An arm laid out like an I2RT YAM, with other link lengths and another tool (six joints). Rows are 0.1 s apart.
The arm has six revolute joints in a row. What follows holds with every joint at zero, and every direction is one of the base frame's.
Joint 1 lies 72.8 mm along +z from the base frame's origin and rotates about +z.
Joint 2 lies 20.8 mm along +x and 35.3 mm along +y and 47.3 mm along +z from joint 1 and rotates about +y.
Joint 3 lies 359 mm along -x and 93.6 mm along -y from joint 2 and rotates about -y.
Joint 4 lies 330.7 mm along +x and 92.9 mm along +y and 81 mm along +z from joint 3 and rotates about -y.
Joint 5 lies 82.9 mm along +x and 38 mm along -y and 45.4 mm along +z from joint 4 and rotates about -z.
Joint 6 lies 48.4 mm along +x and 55.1 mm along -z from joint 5 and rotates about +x.
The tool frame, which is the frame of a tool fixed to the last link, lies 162 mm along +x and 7 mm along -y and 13 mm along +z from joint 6; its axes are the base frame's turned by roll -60.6, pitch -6.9 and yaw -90 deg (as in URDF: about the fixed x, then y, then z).
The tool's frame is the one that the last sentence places.
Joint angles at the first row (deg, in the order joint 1, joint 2, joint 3, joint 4, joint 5, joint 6):
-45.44, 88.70, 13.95, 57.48, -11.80, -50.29
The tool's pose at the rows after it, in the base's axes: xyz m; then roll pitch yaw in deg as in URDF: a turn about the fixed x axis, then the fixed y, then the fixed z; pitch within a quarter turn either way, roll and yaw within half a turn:
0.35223 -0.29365 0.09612 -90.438 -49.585 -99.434
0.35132 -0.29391 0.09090 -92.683 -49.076 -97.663
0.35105 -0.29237 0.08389 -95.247 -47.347 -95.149
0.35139 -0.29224 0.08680 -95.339 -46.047 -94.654
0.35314 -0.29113 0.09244 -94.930 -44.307 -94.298
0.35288 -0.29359 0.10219 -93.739 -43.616 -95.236
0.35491 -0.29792 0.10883 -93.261 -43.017 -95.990
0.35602 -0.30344 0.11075 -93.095 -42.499 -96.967
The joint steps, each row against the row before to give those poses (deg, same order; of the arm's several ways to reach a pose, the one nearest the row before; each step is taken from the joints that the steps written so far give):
0.00, -0.79, 1.26, -4.01, 0.06, -0.42
-0.13, -0.28, 0.48, -2.35, -0.03, -0.52
-0.32, -0.47, 0.85, -3.77, -0.94, -0.12
-0.48, -1.17, 0.78, -2.73, -1.22, 0.51
-0.43, -1.50, 1.04, -3.25, -1.58, 0.94
-0.61, -1.55, 0.76, -1.91, -0.91, 0.81
-0.18, -0.57, 1.15, -1.66, -0.06, 0.75
-0.13, 0.32, 0.83, -0.54, 0.48, 0.76

